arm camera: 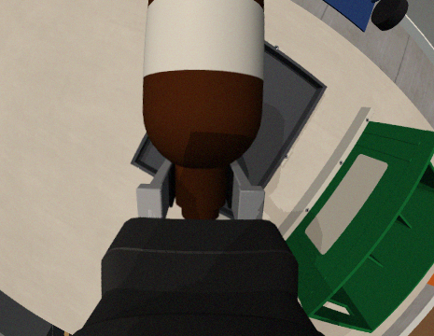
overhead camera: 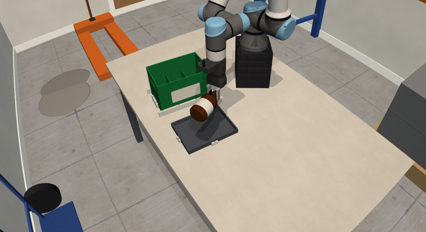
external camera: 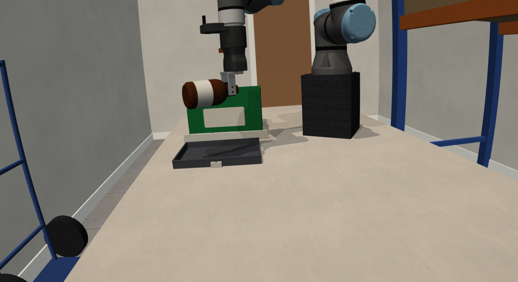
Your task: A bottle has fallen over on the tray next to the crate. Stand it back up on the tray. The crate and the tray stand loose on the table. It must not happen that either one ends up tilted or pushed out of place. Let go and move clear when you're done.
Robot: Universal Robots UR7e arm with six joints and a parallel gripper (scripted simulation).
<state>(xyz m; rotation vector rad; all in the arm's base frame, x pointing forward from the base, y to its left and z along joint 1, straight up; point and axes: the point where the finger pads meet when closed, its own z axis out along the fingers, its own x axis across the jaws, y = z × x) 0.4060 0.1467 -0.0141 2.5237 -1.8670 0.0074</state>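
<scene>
My gripper is now 50 mm short of the brown bottle, 10 mm to the right of it and 10 mm above it. Round my hand: green crate 30 mm behind, 300 mm to the right, 120 mm below; then tray 40 mm ahead, 30 mm to the right, 190 mm below.
</scene>
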